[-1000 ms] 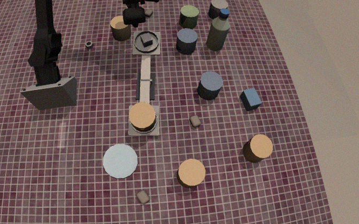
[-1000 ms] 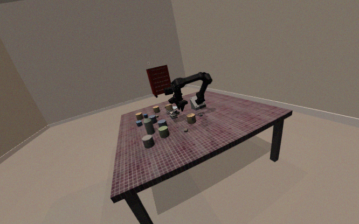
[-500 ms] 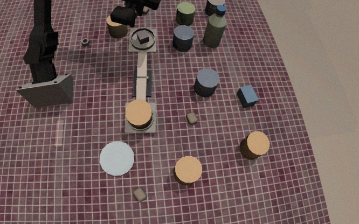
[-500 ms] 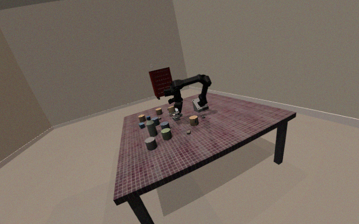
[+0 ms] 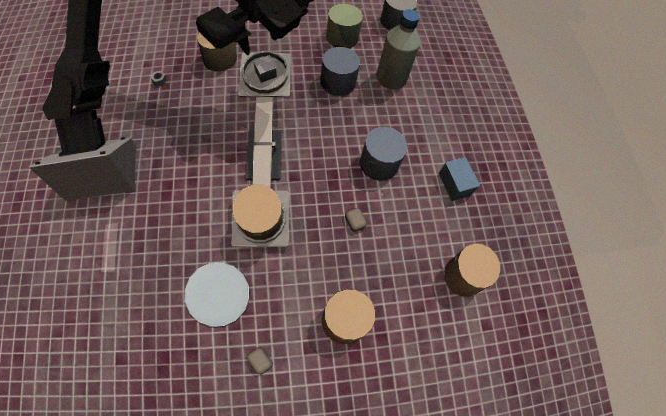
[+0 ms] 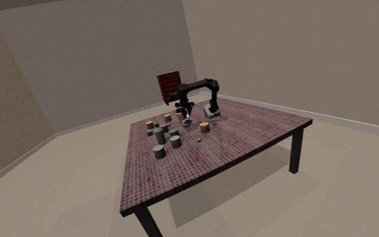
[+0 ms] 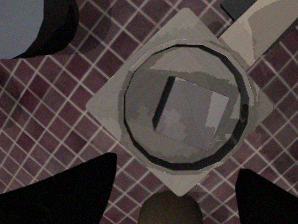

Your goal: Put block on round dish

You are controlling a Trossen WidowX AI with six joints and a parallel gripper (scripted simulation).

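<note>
My gripper tip is 40 mm above the grey block and 20 mm to the left of it. Round my gripper tip: green cylinder: 180 mm ahead, 150 mm to the left, 90 mm below; then nut: 200 mm behind, 120 mm below, 80 mm to the left; then bottle: 260 mm ahead, 20 mm below.
</note>
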